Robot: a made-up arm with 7 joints.
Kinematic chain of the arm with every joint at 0, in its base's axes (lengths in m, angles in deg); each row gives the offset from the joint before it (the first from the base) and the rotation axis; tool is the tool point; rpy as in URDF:
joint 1: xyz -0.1 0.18 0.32 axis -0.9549 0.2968 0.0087
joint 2: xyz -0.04 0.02 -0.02 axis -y
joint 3: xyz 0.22 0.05 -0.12 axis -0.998 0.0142 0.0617
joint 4: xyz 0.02 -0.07 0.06 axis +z
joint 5: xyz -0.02 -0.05 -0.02 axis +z
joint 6: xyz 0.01 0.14 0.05 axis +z
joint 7: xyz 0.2 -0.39 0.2 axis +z
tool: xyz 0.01 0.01 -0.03 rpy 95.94 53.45 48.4
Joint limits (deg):
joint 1: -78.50..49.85
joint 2: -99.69..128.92
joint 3: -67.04..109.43
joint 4: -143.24..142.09
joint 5: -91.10..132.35
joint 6: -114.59..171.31
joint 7: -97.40..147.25
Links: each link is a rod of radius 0.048 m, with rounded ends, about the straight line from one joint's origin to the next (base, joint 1, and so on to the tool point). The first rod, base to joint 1, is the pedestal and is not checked.
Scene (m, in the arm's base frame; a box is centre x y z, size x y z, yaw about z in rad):
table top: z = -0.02
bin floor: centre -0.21 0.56 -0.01 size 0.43 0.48 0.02 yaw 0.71
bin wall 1: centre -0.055 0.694 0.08 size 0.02 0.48 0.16 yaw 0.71
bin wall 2: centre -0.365 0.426 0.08 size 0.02 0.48 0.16 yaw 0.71
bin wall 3: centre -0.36 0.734 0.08 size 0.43 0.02 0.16 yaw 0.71
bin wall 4: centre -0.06 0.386 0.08 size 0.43 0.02 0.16 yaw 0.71
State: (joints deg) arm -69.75 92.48 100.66 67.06 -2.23 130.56 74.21
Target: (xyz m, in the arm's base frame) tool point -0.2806 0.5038 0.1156
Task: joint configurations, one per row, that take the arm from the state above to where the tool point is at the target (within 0.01 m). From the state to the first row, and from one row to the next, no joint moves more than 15 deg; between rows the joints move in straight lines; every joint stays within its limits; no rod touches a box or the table.
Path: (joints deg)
1: -56.45 95.51 89.77 73.50 6.32 136.92 74.01
2: -43.14 98.55 78.89 79.95 14.86 143.28 73.82
3: -29.84 101.58 68.00 86.39 23.41 149.63 73.62

